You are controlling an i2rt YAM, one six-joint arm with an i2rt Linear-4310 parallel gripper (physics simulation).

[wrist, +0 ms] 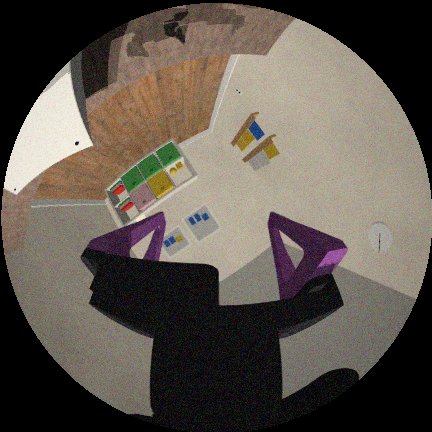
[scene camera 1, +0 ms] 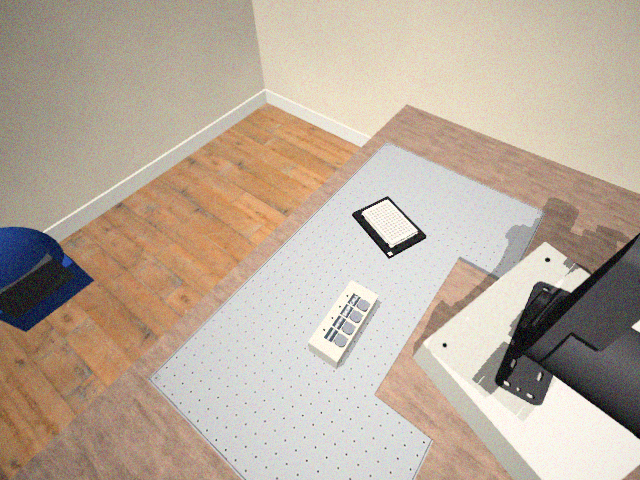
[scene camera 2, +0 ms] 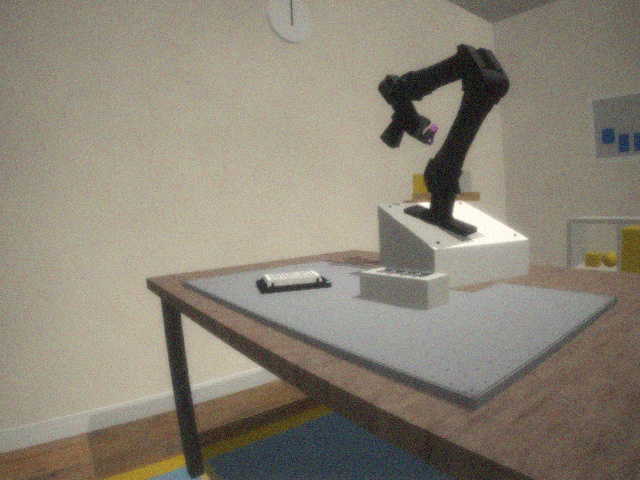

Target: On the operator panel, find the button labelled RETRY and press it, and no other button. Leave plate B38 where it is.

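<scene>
The operator panel point(scene camera 1: 345, 324) point(scene camera 2: 402, 289) is a cream box on the grey perforated mat point(scene camera 1: 258, 330) point(scene camera 2: 330, 320). Its top carries several round grey buttons in a row, each beside a dark label; the label text is too small to read, so I cannot tell which is RETRY. Plate B38 point(scene camera 1: 390, 222) point(scene camera 2: 292, 279), a white well plate on a black base, lies flat on the mat, apart from the panel. My gripper point(scene camera 2: 432, 135) point(wrist: 216, 217) is open and empty, its purple fingers spread wide. It is high above the table, near the arm's own upright link, touching neither panel nor plate.
The arm stands on a white sloped pedestal point(scene camera 1: 465, 330) point(scene camera 2: 480, 258) on the brown table, beside the panel. Walls stand behind the table. A blue object point(scene camera 1: 31, 273) is at the left of scene camera 1. The wrist view shows a coloured storage shelf and wall shelves.
</scene>
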